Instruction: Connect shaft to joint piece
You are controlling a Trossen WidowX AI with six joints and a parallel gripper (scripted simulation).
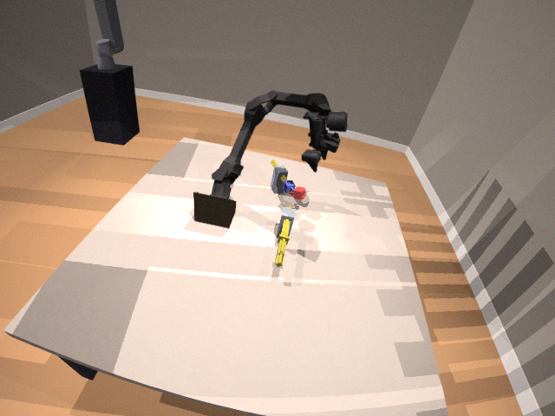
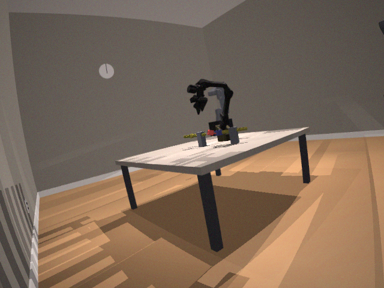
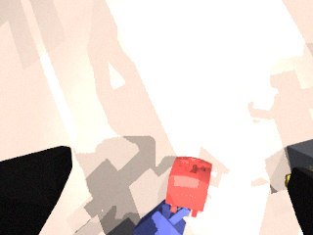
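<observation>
My gripper tip is 50 mm past the red joint piece, 30 mm to the right of it and 170 mm above it.
</observation>
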